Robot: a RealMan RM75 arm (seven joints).
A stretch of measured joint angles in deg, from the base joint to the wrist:
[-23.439, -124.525, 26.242, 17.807, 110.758, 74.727, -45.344]
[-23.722, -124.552, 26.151, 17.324, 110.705, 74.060, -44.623]
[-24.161, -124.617, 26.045, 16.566, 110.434, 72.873, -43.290]
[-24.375, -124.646, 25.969, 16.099, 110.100, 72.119, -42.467]
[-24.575, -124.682, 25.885, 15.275, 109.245, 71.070, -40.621]
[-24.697, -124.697, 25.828, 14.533, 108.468, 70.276, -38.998]
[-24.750, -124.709, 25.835, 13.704, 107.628, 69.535, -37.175]
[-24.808, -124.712, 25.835, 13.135, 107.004, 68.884, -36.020]
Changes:
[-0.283, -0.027, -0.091, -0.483, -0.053, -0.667, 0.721]
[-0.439, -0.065, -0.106, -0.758, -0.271, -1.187, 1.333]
[-0.214, -0.029, -0.076, -0.467, -0.334, -0.754, 0.823]
[-0.200, -0.036, -0.084, -0.824, -0.855, -1.049, 1.846]
[-0.122, -0.015, -0.057, -0.742, -0.777, -0.794, 1.623]
[-0.053, -0.012, 0.007, -0.829, -0.840, -0.741, 1.823]
[-0.058, -0.003, 0.000, -0.569, -0.624, -0.651, 1.155]

